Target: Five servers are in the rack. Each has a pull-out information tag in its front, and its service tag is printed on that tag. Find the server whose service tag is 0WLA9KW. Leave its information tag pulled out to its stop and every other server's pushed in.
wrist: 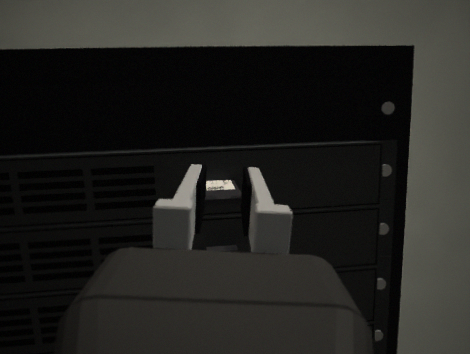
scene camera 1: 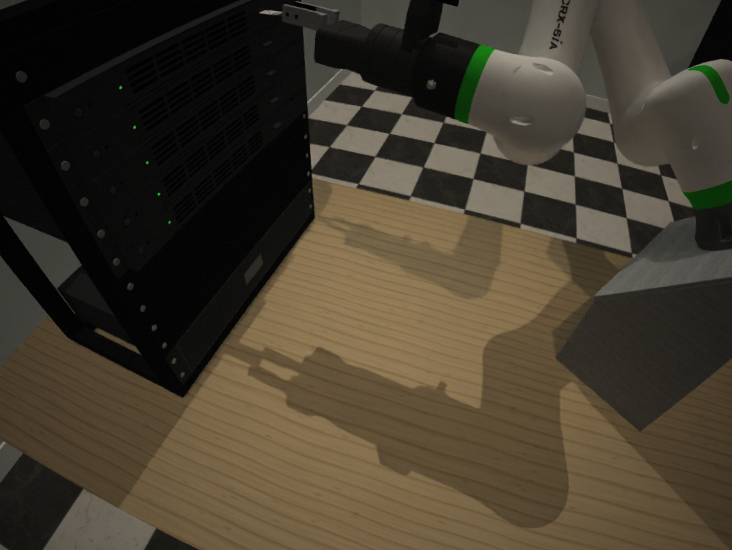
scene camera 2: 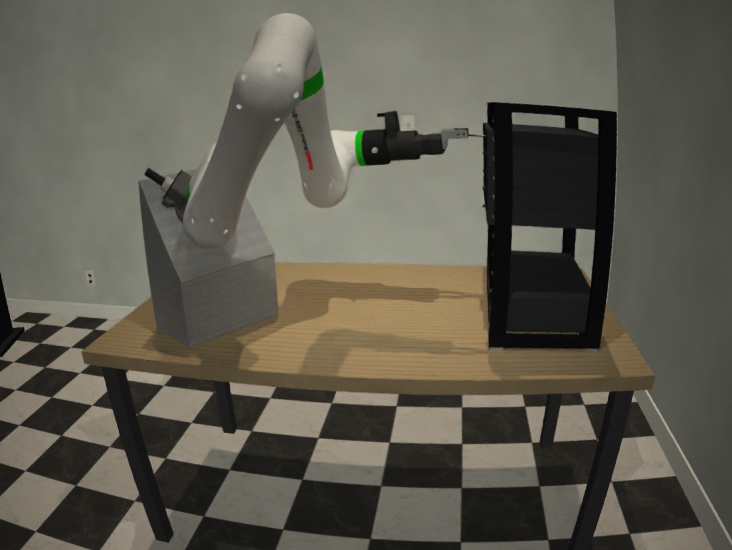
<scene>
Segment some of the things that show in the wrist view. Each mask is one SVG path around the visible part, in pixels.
My gripper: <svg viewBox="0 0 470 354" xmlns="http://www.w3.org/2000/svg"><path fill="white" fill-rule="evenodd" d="M53 353L374 354L372 331L332 265L321 257L289 254L293 213L288 205L274 204L259 168L243 168L241 215L244 236L249 235L251 251L192 250L194 234L200 233L205 209L207 166L199 164L190 165L173 199L158 199L153 206L153 248L120 248L105 258L60 318Z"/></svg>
A black rack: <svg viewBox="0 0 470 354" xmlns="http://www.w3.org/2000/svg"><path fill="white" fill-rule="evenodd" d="M414 46L219 46L0 50L0 354L53 354L60 318L105 258L120 248L153 248L153 206L158 199L173 199L191 164L207 166L205 209L200 233L194 234L192 250L251 251L249 235L244 236L241 215L243 168L259 168L274 204L288 205L293 213L289 254L313 255L321 257L330 263L372 331L374 354L397 354Z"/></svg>
</scene>
